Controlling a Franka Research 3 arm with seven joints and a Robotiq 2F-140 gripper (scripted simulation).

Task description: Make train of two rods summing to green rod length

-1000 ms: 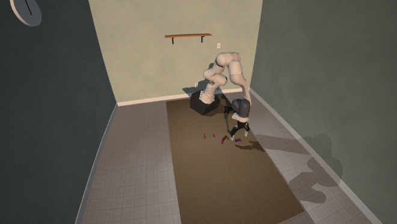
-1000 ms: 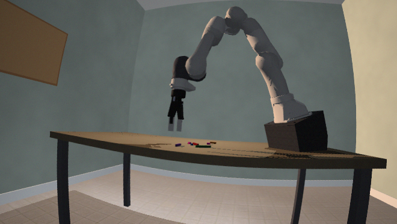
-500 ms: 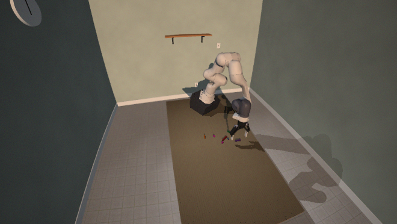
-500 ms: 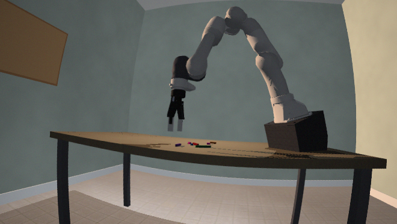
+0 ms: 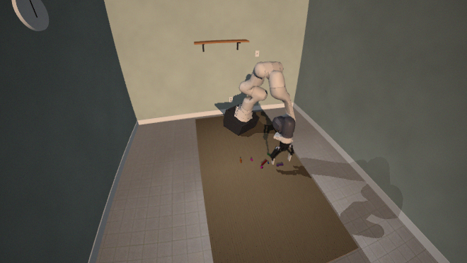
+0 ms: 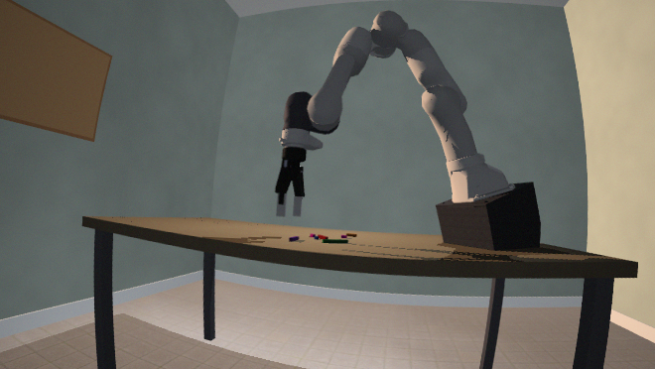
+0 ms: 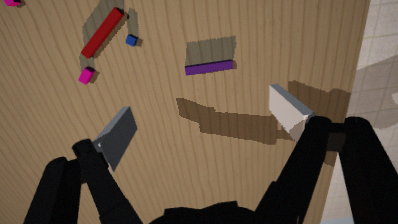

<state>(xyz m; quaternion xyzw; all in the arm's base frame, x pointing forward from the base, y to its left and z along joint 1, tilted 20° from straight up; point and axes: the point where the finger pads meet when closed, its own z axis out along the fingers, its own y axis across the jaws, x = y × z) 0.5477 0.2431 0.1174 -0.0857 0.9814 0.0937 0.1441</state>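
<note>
Now: the blue rod 80 mm to the right of my hand, 80 mm below it and 60 mm behind it. Round my hand: purple rod 80 mm below, 30 mm behind, 10 mm to the left; then red rod 120 mm to the right, 80 mm below, 60 mm behind; then green rod 140 mm behind, 80 mm below, 40 mm to the right.
</note>
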